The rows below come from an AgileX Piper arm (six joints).
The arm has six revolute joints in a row. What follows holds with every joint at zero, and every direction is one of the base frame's.
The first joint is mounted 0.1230 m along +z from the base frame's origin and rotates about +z.
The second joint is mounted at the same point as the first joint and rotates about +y.
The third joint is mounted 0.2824 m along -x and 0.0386 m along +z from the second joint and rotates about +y.
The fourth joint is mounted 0.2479 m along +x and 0.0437 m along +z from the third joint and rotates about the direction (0.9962, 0, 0.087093).
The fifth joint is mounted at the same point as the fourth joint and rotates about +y.
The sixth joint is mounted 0.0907 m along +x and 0.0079 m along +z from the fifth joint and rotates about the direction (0.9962, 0, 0.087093).
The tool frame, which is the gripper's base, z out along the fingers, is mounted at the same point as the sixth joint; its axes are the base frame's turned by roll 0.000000, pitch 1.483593 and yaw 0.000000 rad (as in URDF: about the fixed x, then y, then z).
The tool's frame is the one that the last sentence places.
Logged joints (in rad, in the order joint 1, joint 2, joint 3, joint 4, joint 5, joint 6), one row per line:
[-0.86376 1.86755 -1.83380 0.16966 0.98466 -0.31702]
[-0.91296 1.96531 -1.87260 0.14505 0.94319 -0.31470]
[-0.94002 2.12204 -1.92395 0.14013 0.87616 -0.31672]
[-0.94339 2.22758 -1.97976 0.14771 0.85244 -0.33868]
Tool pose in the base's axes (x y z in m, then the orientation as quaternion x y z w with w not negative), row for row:
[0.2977 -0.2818 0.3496 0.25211 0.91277 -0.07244 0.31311]
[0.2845 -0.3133 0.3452 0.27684 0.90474 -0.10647 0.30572]
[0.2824 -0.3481 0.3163 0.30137 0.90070 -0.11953 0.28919]
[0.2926 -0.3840 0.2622 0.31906 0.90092 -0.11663 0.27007]
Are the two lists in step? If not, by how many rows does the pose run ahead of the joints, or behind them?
The pose runs 1 row behind the joints: the pose in row i belongs to the joints in row i - 1.
